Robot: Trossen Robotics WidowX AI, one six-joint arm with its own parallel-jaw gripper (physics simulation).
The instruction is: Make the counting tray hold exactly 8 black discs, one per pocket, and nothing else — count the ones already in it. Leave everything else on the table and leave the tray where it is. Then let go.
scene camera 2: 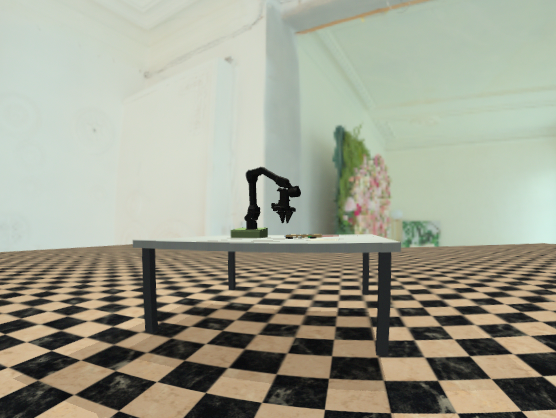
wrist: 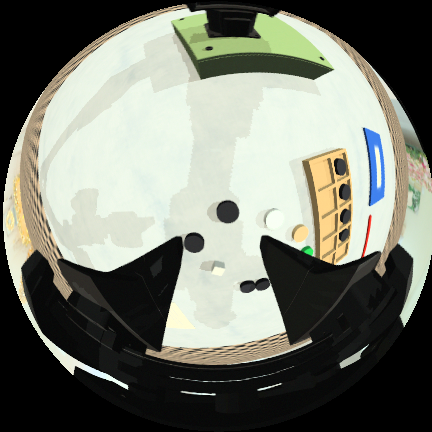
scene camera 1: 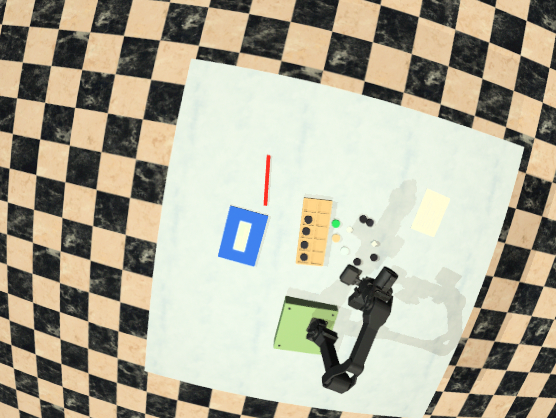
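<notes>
The tan counting tray (scene camera 1: pixel 322 220) (wrist: pixel 327 212) has two columns of pockets. Several black discs sit one per pocket in its left column in scene camera 1; that column's top pocket and the right column look empty there. Two loose black discs lie apart, one (scene camera 1: pixel 357 261) (wrist: pixel 227 211) beside the white disc and another (scene camera 1: pixel 374 257) (wrist: pixel 194 242) close to the left fingertip in the wrist view. Two more, a left one (scene camera 1: pixel 363 219) (wrist: pixel 247 286) and a right one (scene camera 1: pixel 370 222) (wrist: pixel 262 284), lie side by side. My gripper (scene camera 2: pixel 285 220) (wrist: pixel 221 241) is open and empty, above the table.
Near the tray lie a green disc (scene camera 1: pixel 336 223) (wrist: pixel 307 251), a tan disc (scene camera 1: pixel 336 238) (wrist: pixel 300 232), a white disc (scene camera 1: pixel 344 250) (wrist: pixel 274 219) and small pale pieces. A blue frame (scene camera 1: pixel 227 232), a red bar (scene camera 1: pixel 267 180), a cream card (scene camera 1: pixel 430 212) and the green base (scene camera 1: pixel 295 320) lie farther out.
</notes>
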